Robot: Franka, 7 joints.
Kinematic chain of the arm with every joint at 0, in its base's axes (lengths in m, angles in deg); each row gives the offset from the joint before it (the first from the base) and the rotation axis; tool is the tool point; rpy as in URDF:
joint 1: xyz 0 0 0.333 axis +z
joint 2: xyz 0 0 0 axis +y
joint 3: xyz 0 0 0.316 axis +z
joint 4: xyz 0.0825 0 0 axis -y
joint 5: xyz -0.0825 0 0.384 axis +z
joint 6: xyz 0 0 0 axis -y
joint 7: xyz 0.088 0 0 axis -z
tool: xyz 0 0 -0.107 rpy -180 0 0
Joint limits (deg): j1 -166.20..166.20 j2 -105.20..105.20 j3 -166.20..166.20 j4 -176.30..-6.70 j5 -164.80..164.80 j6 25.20..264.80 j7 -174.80..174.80
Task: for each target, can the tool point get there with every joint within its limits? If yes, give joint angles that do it. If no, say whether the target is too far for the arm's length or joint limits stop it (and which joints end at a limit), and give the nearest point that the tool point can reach.
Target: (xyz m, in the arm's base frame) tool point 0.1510 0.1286 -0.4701
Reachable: no: joint limits stop it (at a limit: joint 2) | nearest point 0.1625 0.1384 -0.3562 | short by 0.115 m
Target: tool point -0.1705 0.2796 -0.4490
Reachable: no: joint limits stop it (at a limit: joint 2) | nearest point -0.1672 0.2741 -0.3594 | short by 0.090 m
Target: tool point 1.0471 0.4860 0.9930
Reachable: no: too far | nearest point 0.6755 0.3135 0.7588 | short by 0.472 m
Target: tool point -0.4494 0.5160 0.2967
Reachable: yes | joints -6.26 -53.13 117.06 -102.37 -44.98 199.18 119.27
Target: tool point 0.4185 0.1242 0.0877
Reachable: yes | joints 21.27 48.20 1.11 -142.02 19.30 239.68 134.02
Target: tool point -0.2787 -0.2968 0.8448
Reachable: yes | joints -6.93 -83.33 -43.52 -100.71 84.98 98.34 -10.19
